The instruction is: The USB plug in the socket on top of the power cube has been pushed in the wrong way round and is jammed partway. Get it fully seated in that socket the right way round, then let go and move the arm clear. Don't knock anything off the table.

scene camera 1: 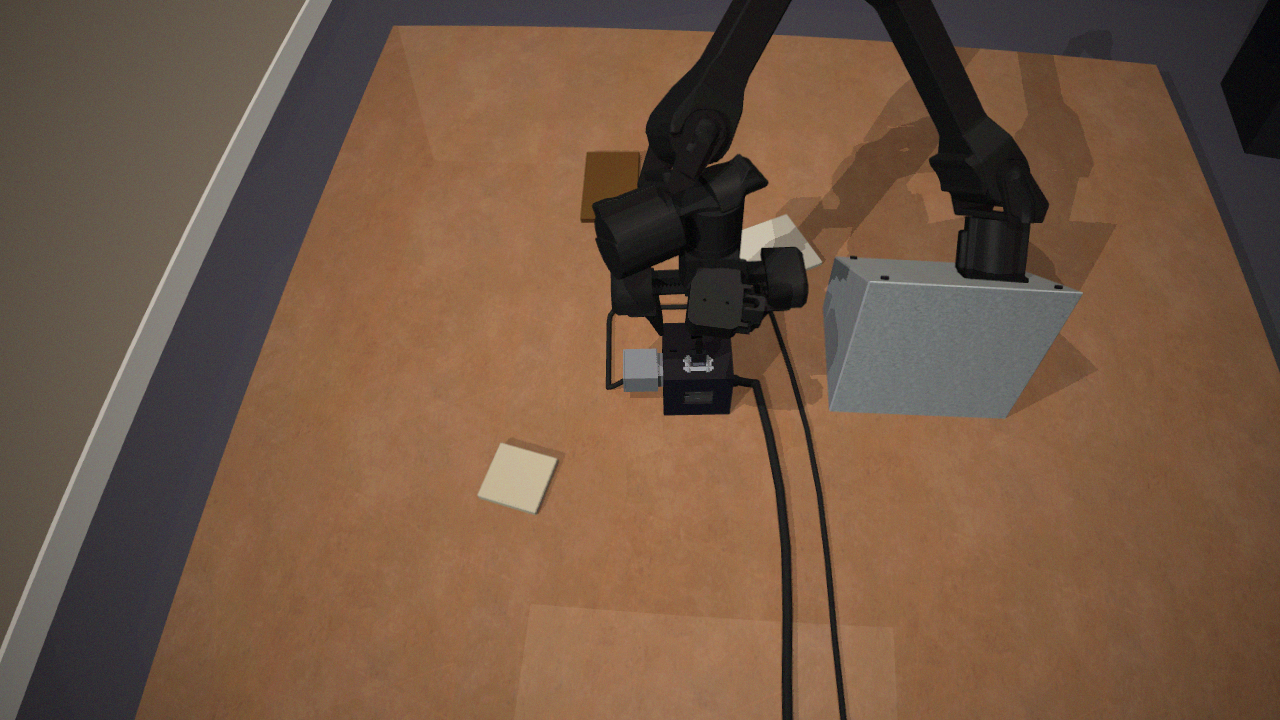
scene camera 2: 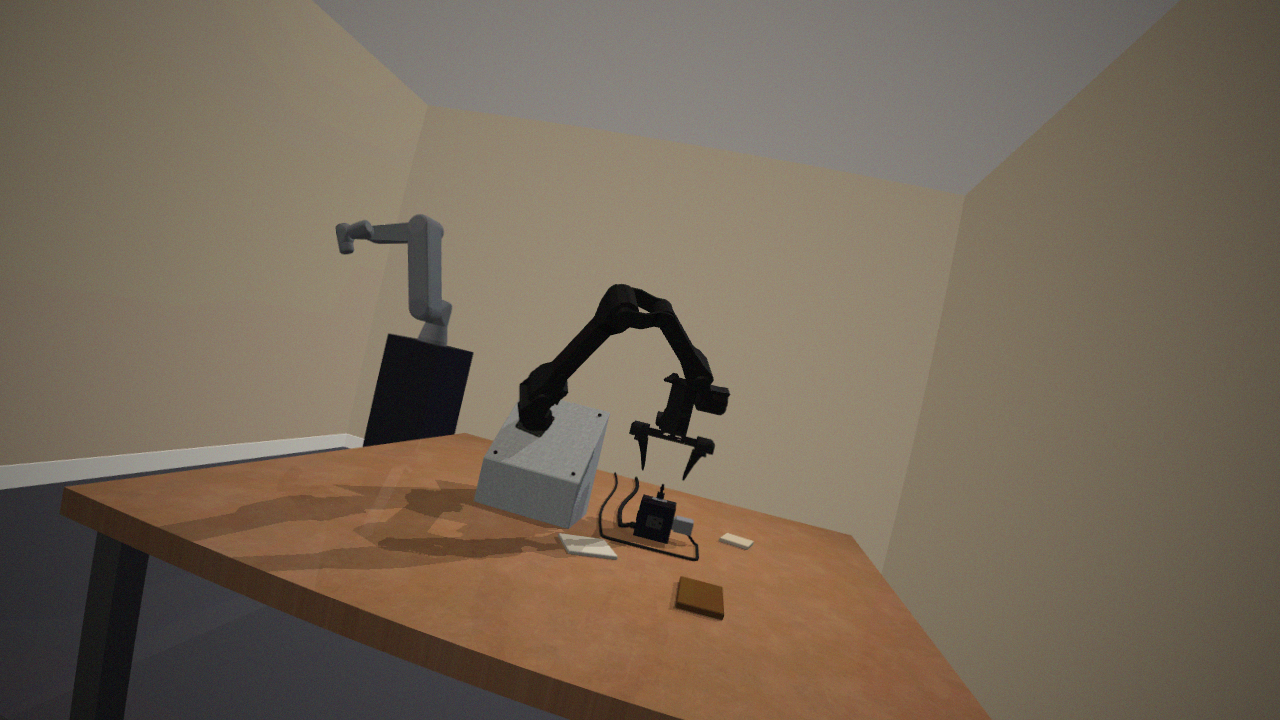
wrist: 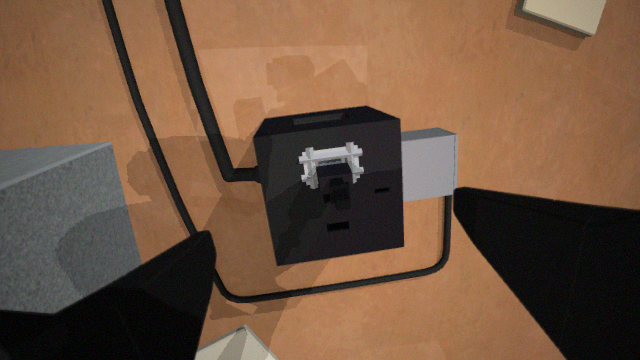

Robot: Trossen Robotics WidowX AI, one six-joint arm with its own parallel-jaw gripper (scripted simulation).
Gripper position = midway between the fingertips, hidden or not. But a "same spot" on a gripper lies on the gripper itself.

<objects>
my gripper: scene camera 1; scene camera 2; wrist 336, 221
brown tile: scene camera 1; scene camera 2; not seen in the wrist view (out of frame)
same spot on brown tile: (scene camera 2: 693, 595) = (scene camera 1: 620, 173)
same spot on my gripper: (scene camera 1: 655, 317) = (scene camera 2: 689, 459)
</objects>
